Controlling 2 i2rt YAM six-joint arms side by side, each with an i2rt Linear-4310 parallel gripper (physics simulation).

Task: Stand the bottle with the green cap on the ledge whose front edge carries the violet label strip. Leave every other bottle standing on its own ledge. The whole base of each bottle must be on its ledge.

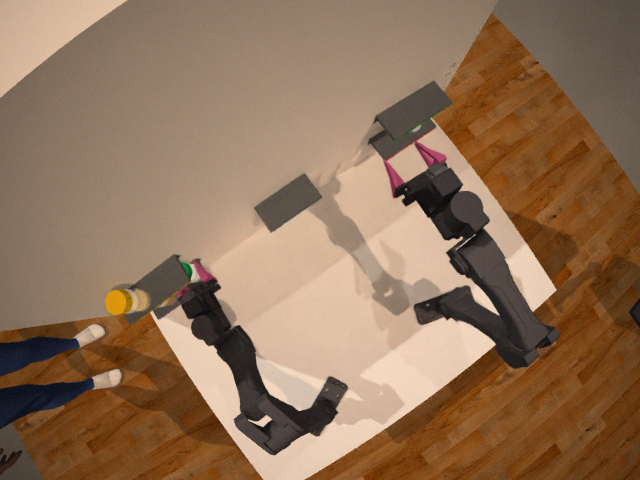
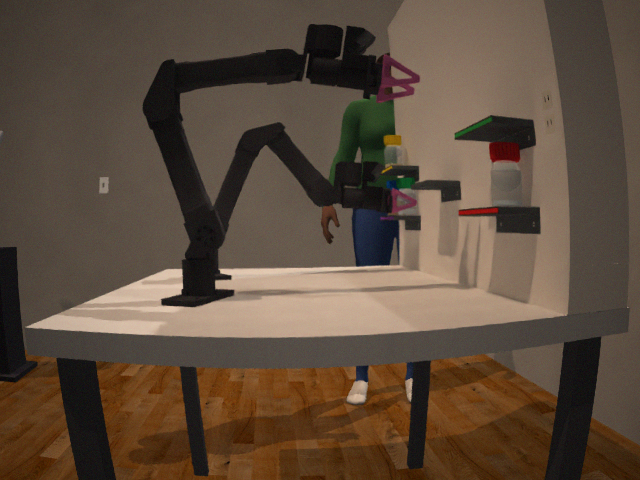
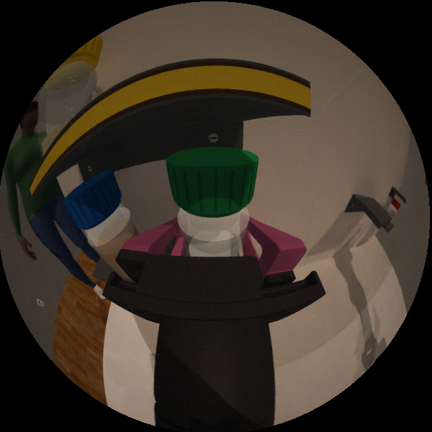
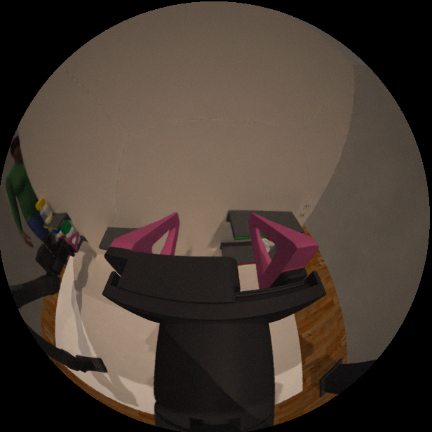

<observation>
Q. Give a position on a green-strip ledge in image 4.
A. At 238,219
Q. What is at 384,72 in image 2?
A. The right gripper.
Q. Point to a yellow-strip ledge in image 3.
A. At 206,107
</observation>
